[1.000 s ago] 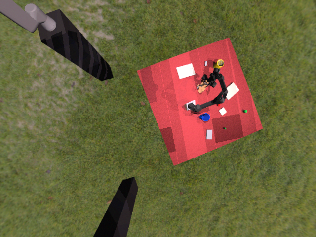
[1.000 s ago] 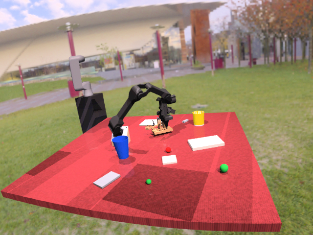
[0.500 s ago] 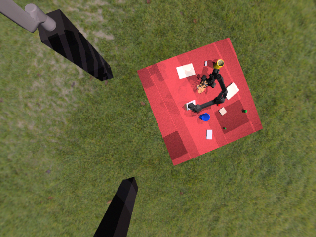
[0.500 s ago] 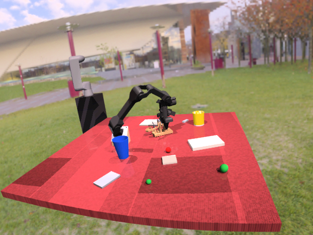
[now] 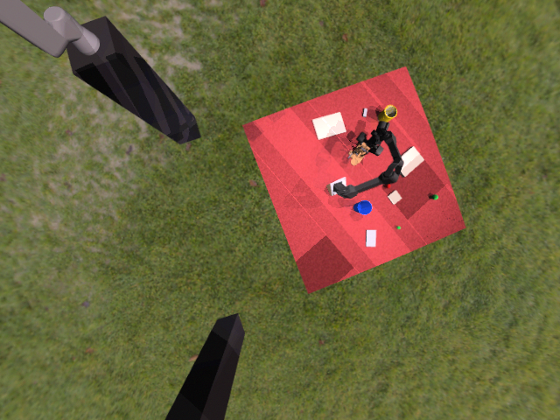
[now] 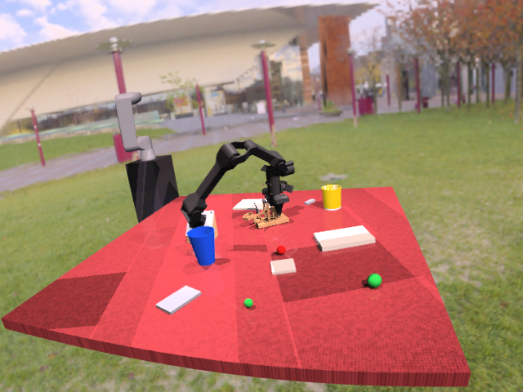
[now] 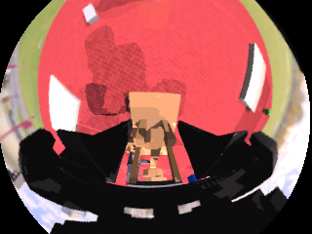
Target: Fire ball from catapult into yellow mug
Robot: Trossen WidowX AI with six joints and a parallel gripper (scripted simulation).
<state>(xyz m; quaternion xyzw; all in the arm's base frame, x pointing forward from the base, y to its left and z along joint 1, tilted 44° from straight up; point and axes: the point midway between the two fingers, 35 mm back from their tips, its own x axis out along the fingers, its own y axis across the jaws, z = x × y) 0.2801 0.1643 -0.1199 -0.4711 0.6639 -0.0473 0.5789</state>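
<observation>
My gripper tip is now 100 mm short of the red ball, 310 mm to the left of it and 20 mm above it. Also, from my gripper tip: catapult (60 mm behind, 30 mm to the right, 10 mm above); then small grey block (100 mm ahead, 250 mm to the left, 30 mm below); then yellow mug (230 mm ahead, 170 mm to the left, 10 mm below).
</observation>
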